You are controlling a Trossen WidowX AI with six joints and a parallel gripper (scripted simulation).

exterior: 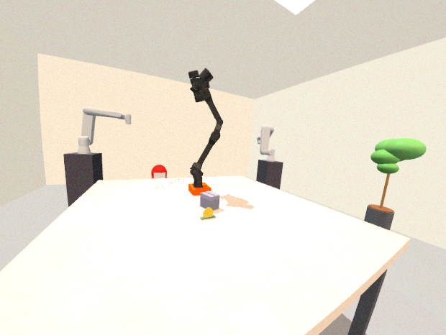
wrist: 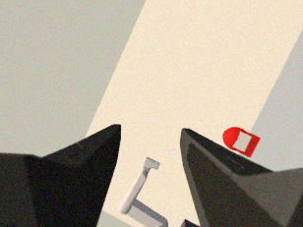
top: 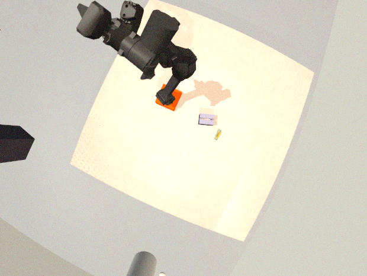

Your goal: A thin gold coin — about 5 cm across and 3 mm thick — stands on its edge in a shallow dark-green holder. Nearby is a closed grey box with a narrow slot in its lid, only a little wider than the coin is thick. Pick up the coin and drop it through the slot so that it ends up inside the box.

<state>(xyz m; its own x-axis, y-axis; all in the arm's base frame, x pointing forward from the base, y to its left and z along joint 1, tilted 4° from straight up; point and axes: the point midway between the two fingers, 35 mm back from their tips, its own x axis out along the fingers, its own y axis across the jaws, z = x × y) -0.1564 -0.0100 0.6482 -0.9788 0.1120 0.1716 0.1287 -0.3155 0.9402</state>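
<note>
My gripper tip is 51 cm short of the gold coin and 69 cm above it.
</note>
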